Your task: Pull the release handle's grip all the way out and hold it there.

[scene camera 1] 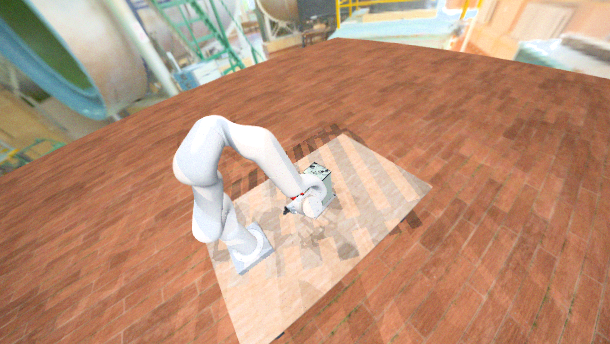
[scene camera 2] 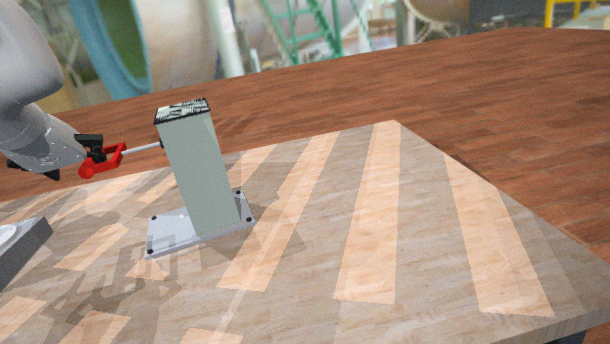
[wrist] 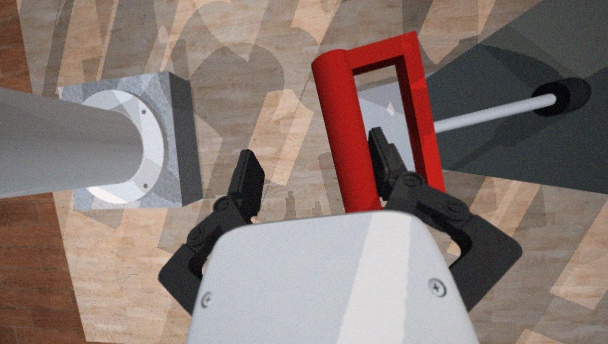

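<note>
The red release handle's grip (scene camera 2: 86,171) (wrist: 340,115) is a round bar on an open rectangular red frame. A pale rod (scene camera 2: 142,148) (wrist: 495,112) joins the frame to the upper side of a grey-green post (scene camera 2: 200,175) (wrist: 510,145), and a clear length of rod shows. My gripper (scene camera 2: 79,164) (wrist: 310,152) is open around the grip, not clamped on it. In the wrist view its right finger is inside the frame's opening, close against the grip's inner side; its left finger stands well apart, toward the robot base. In scene camera 1 the arm largely hides the handle.
The post stands on a pale bolted plate (scene camera 2: 167,232) on the wooden table (scene camera 1: 380,200) (scene camera 2: 450,280). The robot's square base (scene camera 1: 255,250) (wrist: 185,150) is on the side of the handle away from the post. The table's edges show beyond the post.
</note>
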